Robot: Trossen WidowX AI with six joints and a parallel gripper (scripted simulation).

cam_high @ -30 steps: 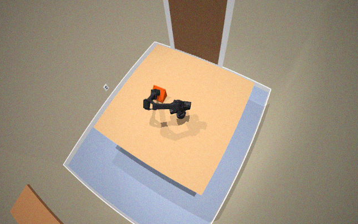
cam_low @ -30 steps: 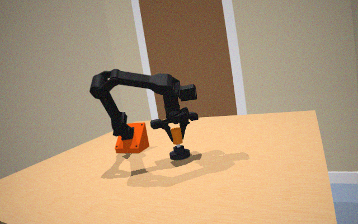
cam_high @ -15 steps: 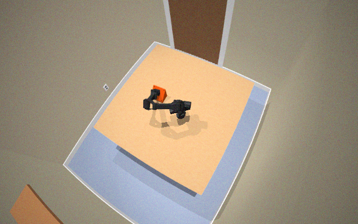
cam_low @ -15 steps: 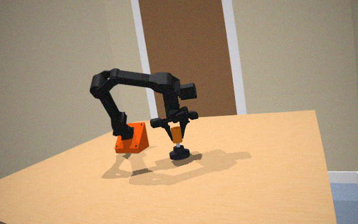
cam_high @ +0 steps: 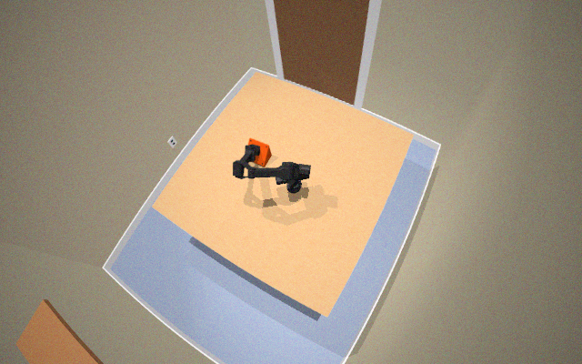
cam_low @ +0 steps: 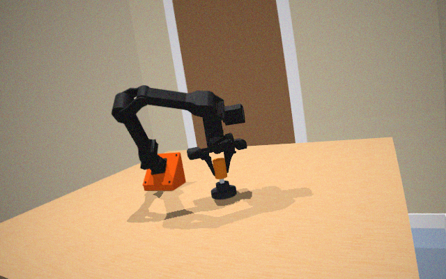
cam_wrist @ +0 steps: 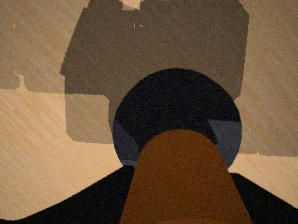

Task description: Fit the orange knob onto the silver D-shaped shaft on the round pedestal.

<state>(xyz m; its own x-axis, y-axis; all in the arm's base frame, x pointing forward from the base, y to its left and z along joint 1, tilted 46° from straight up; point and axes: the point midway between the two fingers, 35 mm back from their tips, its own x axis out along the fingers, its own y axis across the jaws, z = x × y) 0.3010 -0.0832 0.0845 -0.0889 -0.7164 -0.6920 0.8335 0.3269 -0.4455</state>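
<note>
Now: gripper tip 4 cm above the round pedestal. Also, from my gripper tip: orange knob 3 cm above.
</note>
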